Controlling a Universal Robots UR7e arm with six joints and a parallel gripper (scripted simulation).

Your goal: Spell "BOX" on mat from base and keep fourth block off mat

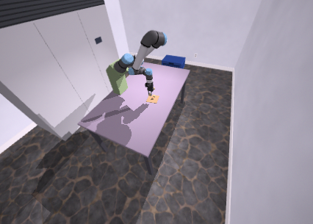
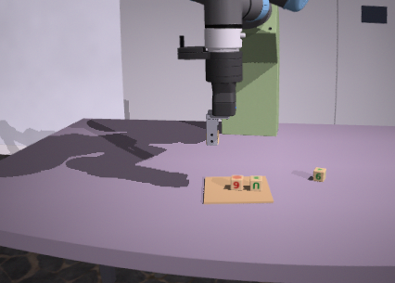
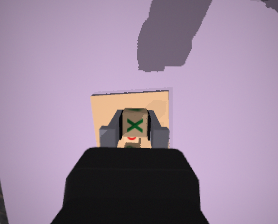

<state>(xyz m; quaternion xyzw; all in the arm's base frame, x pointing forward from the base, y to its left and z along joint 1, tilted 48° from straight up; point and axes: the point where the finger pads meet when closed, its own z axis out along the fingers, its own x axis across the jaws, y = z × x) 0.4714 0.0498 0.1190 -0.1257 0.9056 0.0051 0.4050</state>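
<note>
The mat lies 12 cm below my hand, 5 cm to the left of it and 1 cm behind it.
</note>
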